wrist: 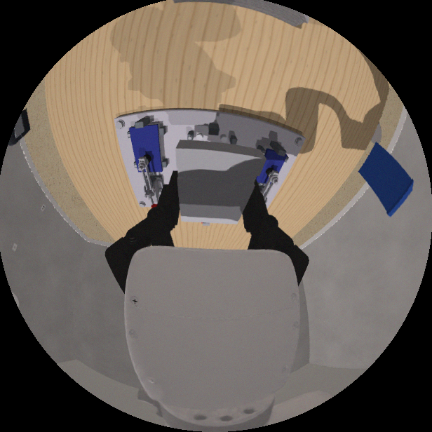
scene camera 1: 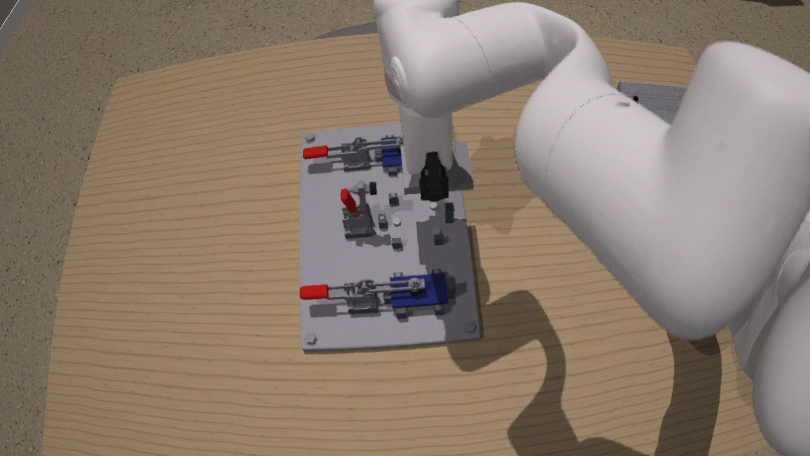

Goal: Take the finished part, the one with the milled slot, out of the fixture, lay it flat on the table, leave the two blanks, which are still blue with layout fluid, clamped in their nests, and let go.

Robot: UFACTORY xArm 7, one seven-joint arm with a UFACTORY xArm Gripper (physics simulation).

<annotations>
My gripper shows in the wrist view and in scene camera 1. The same spot on my gripper: (scene camera 1: pixel 434 187) is (wrist: pixel 306 265).
</annotations>
